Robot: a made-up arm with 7 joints.
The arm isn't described. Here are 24 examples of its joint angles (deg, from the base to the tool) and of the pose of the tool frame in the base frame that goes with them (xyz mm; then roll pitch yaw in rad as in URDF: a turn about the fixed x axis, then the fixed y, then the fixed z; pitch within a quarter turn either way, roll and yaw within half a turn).
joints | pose
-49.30 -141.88 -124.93 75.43 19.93 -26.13 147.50 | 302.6 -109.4 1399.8 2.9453 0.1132 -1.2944
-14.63 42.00 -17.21 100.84 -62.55 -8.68 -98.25 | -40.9 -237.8 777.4 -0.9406 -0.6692 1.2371
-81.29 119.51 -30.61 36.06 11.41 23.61 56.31 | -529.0 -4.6 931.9 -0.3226 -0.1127 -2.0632
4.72 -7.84 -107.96 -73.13 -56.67 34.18 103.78 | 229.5 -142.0 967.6 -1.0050 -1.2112 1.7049
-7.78 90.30 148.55 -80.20 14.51 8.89 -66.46 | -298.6 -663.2 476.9 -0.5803 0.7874 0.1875
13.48 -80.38 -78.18 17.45 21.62 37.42 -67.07 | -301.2 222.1 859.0 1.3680 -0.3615 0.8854
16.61 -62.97 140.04 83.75 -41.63 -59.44 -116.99 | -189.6 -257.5 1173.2 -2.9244 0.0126 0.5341
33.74 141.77 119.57 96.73 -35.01 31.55 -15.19 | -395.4 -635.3 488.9 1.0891 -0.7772 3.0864
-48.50 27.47 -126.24 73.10 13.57 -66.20 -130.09 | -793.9 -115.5 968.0 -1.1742 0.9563 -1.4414
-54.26 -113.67 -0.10 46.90 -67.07 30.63 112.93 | 637.5 -141.5 955.6 1.9805 -0.8776 -1.5892
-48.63 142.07 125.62 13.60 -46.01 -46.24 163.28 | -327.6 148.4 838.3 1.0514 -1.1254 1.1462
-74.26 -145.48 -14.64 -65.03 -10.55 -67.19 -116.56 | 492.3 194.3 873.9 1.4149 0.9602 -1.3672
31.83 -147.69 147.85 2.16 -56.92 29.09 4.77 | 6.0 -675.3 716.1 2.0869 -0.6186 -2.6274
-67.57 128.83 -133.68 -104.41 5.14 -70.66 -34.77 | -236.7 -438.1 1073.4 -1.4161 -0.1812 -0.4445
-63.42 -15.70 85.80 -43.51 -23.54 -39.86 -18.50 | -524.1 173.3 828.7 -1.3209 -0.8534 -2.3661
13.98 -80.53 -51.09 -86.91 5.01 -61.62 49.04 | 127.0 -95.1 614.8 -0.3322 0.0587 1.9653
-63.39 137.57 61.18 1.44 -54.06 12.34 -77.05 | 82.2 -324.8 845.9 -0.3015 0.9308 2.3056
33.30 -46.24 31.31 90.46 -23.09 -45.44 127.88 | 300.6 -280.1 769.6 1.9108 -0.7682 -1.7306
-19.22 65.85 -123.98 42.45 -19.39 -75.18 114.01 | -270.4 68.7 931.1 -0.6354 1.2845 -2.5070
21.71 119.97 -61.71 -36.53 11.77 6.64 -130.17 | 93.0 -864.7 1144.0 2.7113 0.3190 -1.5741
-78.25 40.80 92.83 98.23 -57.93 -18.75 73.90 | -398.5 -467.0 688.3 0.9650 0.9541 1.9330
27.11 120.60 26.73 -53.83 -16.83 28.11 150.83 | -801.7 -643.6 704.1 2.9997 1.1107 2.7857
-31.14 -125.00 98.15 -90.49 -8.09 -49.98 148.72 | -326.1 -631.8 674.6 1.1792 1.1130 1.7899
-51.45 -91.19 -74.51 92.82 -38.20 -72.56 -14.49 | -274.4 175.6 529.2 -0.2383 -0.3234 -2.7111
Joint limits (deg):
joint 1: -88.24..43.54
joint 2: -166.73..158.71
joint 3: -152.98..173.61
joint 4: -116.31..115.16
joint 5: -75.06..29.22
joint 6: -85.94..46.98
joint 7: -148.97..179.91
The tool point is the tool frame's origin. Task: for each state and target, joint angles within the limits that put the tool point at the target. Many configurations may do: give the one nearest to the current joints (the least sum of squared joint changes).
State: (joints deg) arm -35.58 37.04 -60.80 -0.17 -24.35 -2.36 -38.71
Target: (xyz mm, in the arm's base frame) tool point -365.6 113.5 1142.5
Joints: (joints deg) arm -88.24 -4.54 -26.27 12.77 -19.98 -28.98 -18.52
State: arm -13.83 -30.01 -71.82 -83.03 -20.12 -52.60 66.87
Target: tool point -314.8 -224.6 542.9
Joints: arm -16.82 -9.49 -60.45 -101.12 -34.56 -50.36 33.90
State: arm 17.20 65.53 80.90 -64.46 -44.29 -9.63 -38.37
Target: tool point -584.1 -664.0 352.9
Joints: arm 30.81 72.31 61.40 -74.13 -21.37 -19.79 -70.74
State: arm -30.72 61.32 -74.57 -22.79 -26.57 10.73 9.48
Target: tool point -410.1 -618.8 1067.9
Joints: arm -32.31 83.27 -80.23 -39.54 -9.03 16.96 -15.52
